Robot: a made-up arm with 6 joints. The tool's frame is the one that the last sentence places.
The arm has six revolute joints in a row. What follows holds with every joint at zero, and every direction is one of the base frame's. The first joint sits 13.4 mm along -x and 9.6 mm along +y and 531.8 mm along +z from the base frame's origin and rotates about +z. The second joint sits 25.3 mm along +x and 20.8 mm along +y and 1.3 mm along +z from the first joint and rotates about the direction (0.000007, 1, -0.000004). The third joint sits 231.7 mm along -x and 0.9 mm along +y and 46.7 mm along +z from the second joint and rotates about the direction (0.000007, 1, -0.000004). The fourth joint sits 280.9 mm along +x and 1.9 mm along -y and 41.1 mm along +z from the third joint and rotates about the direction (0.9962, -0.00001, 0.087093). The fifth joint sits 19.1 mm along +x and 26.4 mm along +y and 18.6 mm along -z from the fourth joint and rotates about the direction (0.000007, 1, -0.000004). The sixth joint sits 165 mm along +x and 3.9 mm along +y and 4.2 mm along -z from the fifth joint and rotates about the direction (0.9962, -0.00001, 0.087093). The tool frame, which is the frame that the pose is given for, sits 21 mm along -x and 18.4 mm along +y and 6.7 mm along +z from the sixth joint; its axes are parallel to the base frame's.
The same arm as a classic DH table. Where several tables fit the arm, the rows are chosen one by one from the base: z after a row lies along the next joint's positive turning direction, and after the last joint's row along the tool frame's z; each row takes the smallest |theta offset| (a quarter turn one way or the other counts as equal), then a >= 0, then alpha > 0; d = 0 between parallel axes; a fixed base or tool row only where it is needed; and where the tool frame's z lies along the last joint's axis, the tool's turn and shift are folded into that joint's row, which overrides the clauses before.
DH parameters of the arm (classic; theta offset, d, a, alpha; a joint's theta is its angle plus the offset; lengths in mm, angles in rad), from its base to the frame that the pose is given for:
base (fixed): -0.6217 0 -16.5 0
joint 1: 0.6217 533.1 25.3 -1.5708
joint 2: 0.1989 0 -236.4 0
joint 3: 1.2847 19.8 -16.5 1.5708
joint 4: 0 300.8 20.2 -1.5708
joint 5: 0 30.3 18.6 1.5708
joint 6: 1.5708 142.9 18.4 -1.4836
tool (fixed): -1.5708 8.5 0 0

